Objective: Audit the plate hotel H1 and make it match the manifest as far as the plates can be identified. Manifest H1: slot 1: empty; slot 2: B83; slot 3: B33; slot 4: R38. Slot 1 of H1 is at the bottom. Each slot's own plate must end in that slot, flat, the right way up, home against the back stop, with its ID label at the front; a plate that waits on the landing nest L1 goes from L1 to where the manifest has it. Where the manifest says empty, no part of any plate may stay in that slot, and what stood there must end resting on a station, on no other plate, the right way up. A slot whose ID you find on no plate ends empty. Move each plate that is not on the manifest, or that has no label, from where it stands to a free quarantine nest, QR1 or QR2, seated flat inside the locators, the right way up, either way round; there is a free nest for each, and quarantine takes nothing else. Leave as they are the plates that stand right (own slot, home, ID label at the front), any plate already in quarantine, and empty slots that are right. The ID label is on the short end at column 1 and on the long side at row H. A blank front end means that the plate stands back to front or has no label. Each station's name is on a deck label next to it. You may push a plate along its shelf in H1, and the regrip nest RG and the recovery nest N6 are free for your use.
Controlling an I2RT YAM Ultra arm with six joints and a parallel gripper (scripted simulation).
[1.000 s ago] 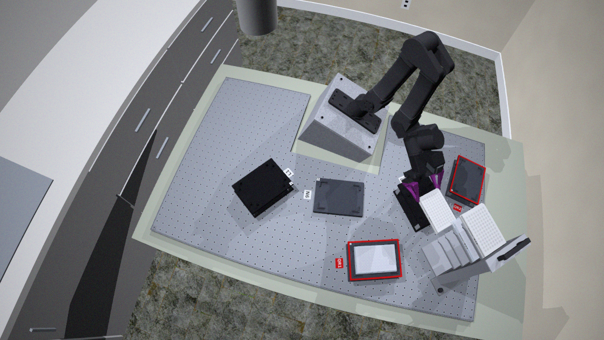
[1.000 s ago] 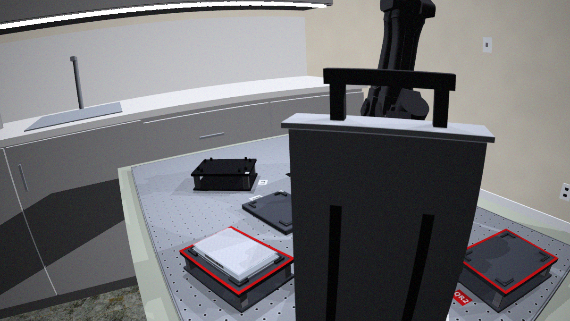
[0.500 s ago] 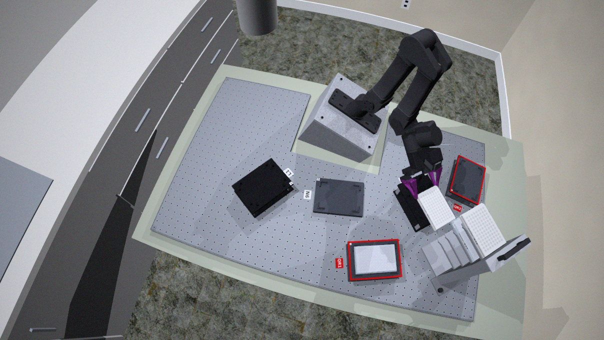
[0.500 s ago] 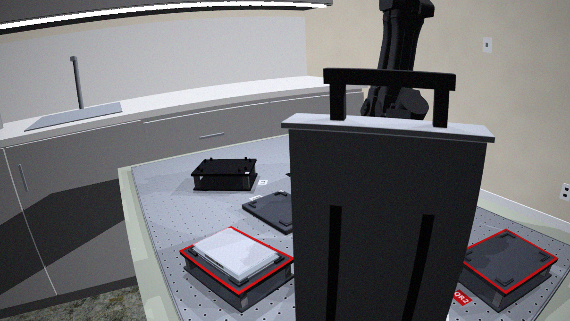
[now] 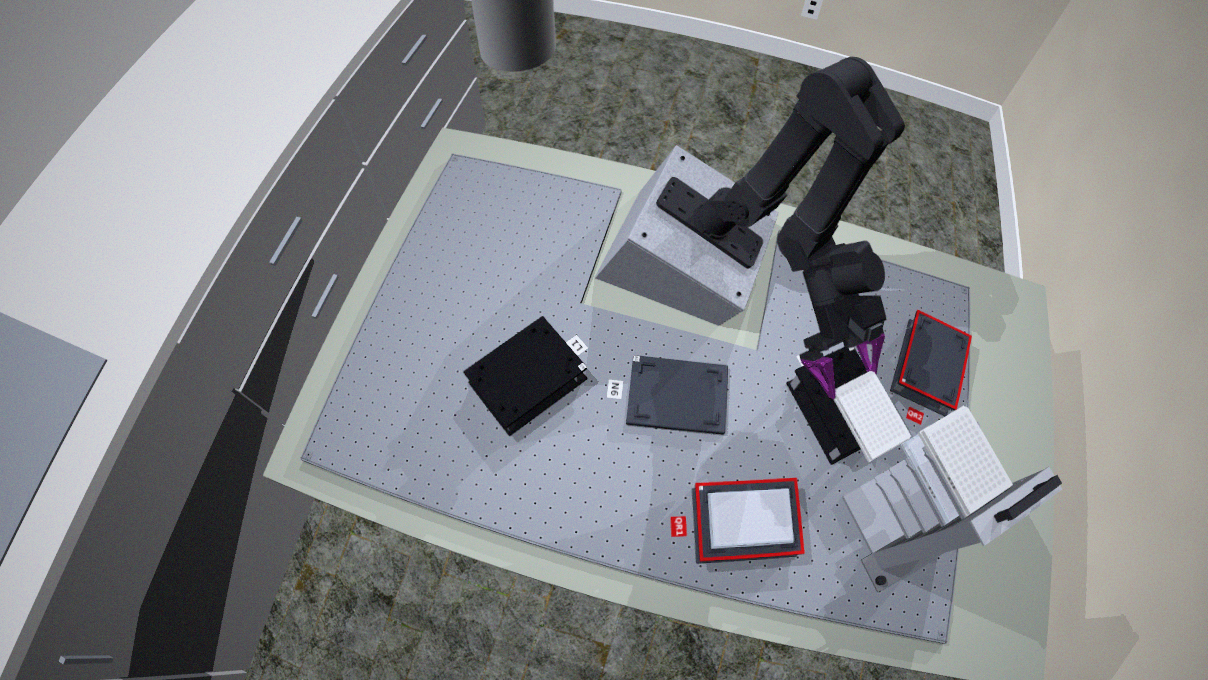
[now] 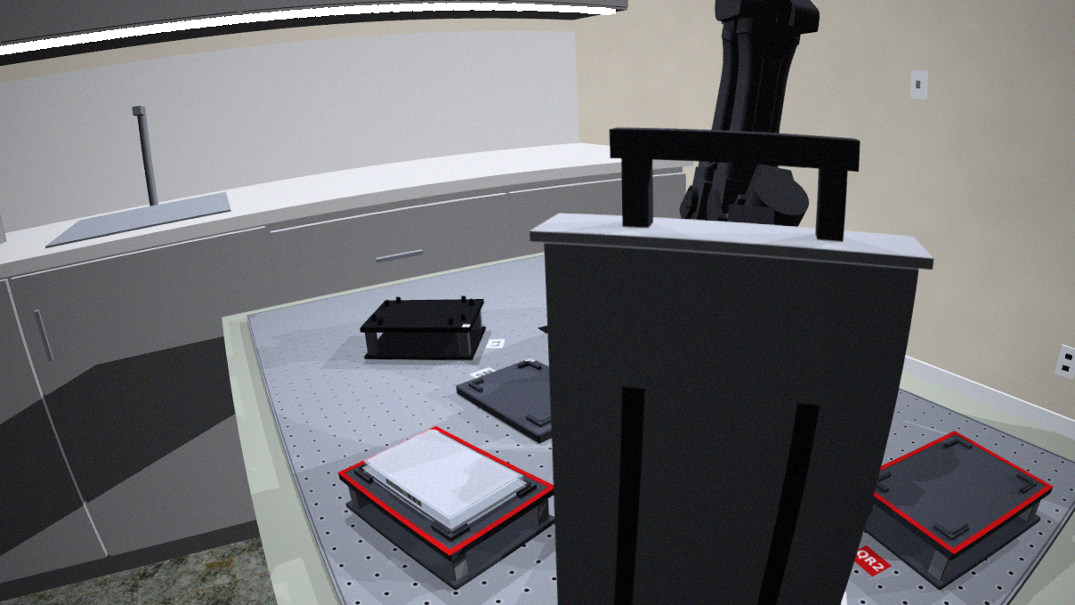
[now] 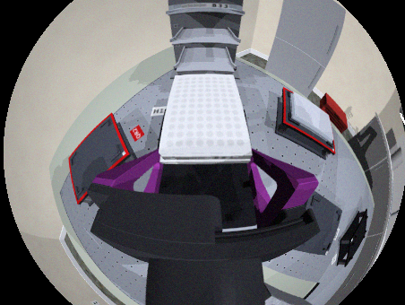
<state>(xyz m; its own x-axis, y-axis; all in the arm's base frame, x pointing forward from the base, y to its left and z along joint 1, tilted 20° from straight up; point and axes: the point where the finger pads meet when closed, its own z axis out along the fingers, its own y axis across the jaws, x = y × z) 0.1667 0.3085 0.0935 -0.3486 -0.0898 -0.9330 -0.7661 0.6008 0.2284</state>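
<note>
Right now my hand is 4 cm above the regrip nest RG, 1 cm to the right of it and 1 cm short of it. Round my hand: quarantine nest QR2: 16 cm to the left, 15 cm behind, 6 cm below; hotel H1: 21 cm to the left, 18 cm ahead, 6 cm above; plate labelled B33: 15 cm to the left, 12 cm ahead, 11 cm above.
</note>
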